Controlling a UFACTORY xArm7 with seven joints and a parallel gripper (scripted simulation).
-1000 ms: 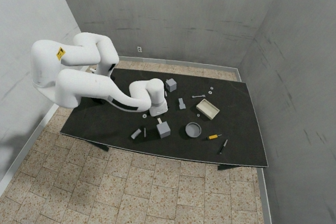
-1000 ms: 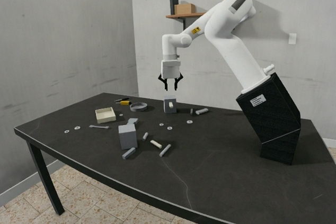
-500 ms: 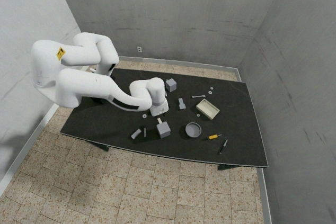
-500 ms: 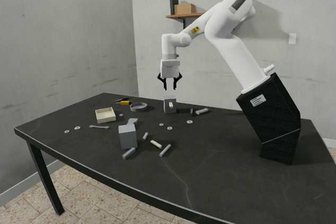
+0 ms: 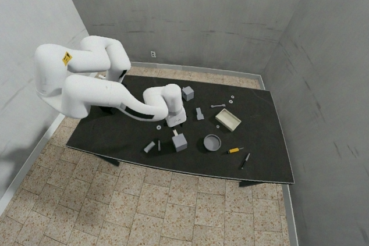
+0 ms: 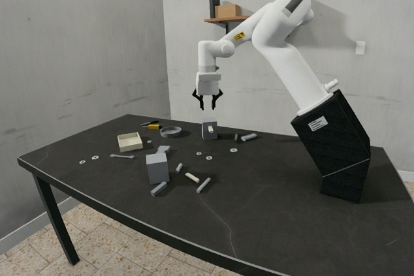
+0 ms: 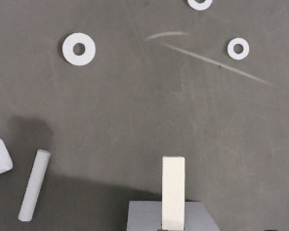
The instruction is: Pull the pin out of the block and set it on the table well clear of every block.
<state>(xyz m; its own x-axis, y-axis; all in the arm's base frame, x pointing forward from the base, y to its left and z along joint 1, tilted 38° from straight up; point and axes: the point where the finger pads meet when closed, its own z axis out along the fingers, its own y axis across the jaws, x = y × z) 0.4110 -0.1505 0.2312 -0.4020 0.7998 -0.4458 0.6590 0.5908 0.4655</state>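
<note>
Now: hand 1 cm to the left of the short cream pin and 12 cm above it. Round my hand: round grey dish (23 cm ahead, 2 cm to the right, 17 cm below); short grey cylinder (17 cm behind, 9 cm to the right, 17 cm below); cream tray (35 cm ahead, 18 cm to the left, 17 cm below).
</note>
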